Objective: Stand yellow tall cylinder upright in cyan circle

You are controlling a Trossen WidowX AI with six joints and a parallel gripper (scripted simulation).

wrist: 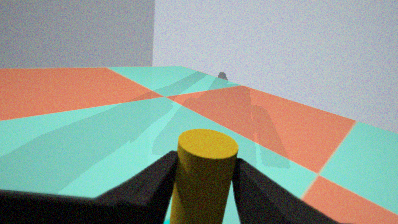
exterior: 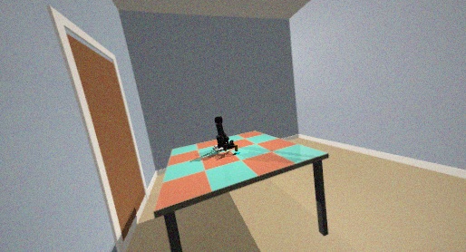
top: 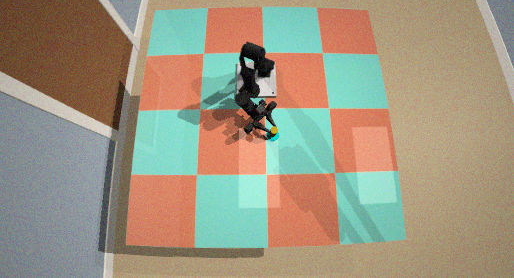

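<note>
My gripper tip is 8 cm above the cyan circle. The rest, counted from my gripper tip: yellow tall cylinder (2 cm below).
</note>
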